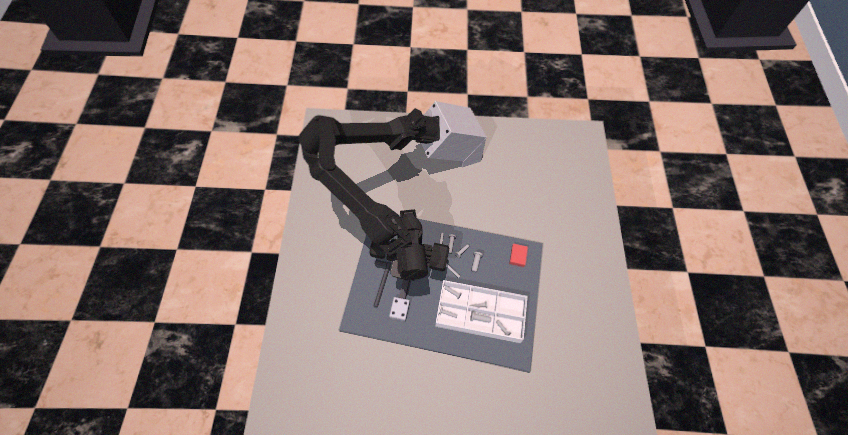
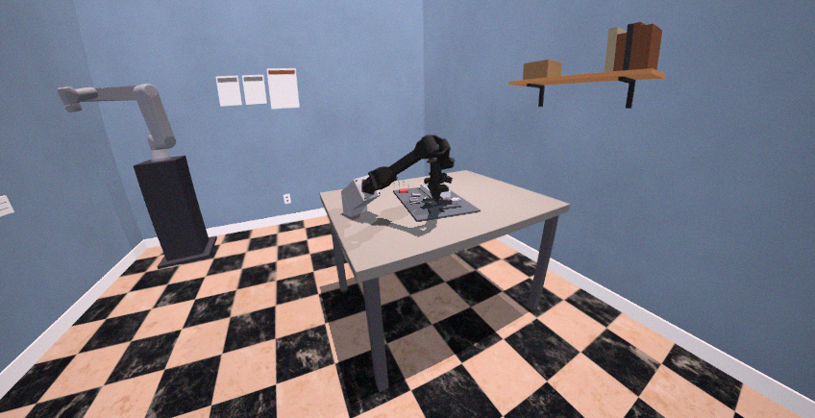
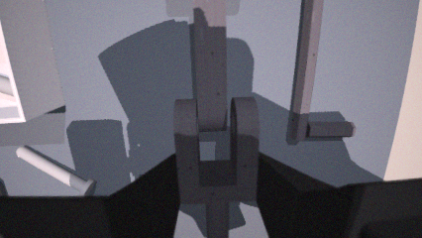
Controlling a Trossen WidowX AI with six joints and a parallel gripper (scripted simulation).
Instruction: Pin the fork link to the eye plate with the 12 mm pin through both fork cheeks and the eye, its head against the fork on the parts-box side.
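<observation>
My hand is 30 mm above the dark fork link. Round my hand: dark l-shaped bar (20 mm ahead, 70 mm to the right, 60 mm below); white base block (110 mm ahead, 30 mm to the right, 50 mm below); eye plate (40 mm ahead, 10 mm to the right, 50 mm below).
</observation>
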